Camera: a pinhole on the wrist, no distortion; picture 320 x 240 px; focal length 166.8 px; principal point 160.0 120.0 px. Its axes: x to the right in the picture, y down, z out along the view. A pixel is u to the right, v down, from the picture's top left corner.
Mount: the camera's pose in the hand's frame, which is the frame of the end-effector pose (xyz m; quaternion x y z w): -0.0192 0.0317 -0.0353 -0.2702 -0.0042 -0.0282 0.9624
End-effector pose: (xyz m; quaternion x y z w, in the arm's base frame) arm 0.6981 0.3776 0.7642 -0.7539 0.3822 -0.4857 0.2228
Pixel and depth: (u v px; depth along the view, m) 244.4 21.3 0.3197
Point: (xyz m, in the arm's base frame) 1.0262 0.2422 0.6736
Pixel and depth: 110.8 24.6 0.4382
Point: 1.0623 0.4553 0.4374
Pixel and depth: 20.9 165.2 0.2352
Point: 0.6853 0.4063 0.4369
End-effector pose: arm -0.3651 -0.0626 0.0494 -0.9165 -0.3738 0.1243 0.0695
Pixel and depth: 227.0 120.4 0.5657
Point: -0.1350 -0.1224 -0.4914
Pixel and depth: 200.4 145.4 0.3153
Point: -0.2259 -0.1772 -0.2150
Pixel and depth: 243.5 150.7 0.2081
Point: -0.2274 -0.1150 -0.1229
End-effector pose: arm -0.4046 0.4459 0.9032 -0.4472 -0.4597 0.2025 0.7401
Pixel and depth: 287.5 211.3 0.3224
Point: -0.3813 0.8638 0.7641
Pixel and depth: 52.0 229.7 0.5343
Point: -0.7019 0.6380 0.2419
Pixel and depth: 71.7 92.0 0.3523
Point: -0.7388 0.5285 0.7042
